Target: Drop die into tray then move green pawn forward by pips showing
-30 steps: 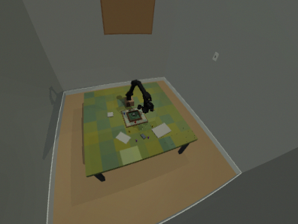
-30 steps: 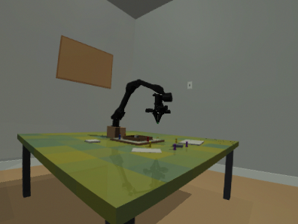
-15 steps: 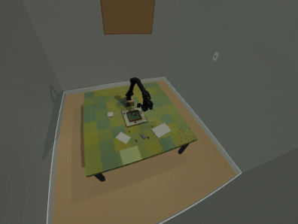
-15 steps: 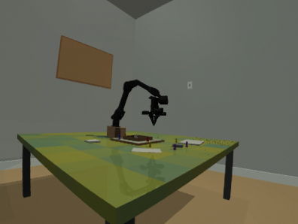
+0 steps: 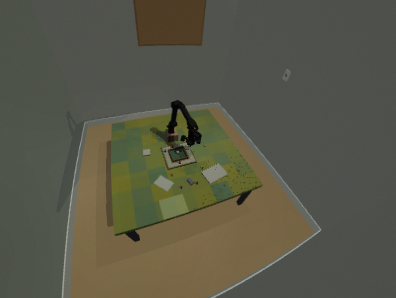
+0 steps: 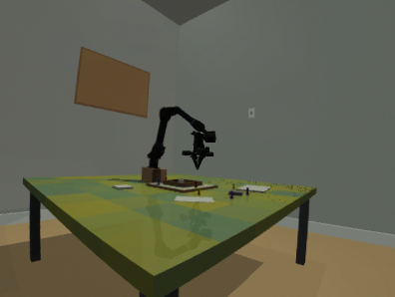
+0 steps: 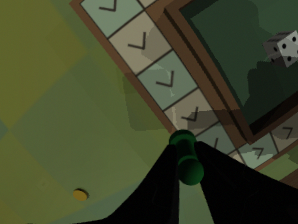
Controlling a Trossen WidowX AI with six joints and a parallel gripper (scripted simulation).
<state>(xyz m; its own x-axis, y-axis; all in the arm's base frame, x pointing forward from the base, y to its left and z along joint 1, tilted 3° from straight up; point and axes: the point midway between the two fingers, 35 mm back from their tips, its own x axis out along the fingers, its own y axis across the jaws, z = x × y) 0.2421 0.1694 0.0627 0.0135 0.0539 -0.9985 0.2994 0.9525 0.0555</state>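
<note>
Right now my gripper tip is 8 cm past the orange pawn, 17 cm to the left of it and 8 cm above it. Also, from my gripper tip: green pawn 1 cm above; white die 1 cm ahead, 12 cm to the right, 8 cm below; tray 2 cm ahead, 12 cm to the right, 10 cm below.
</note>
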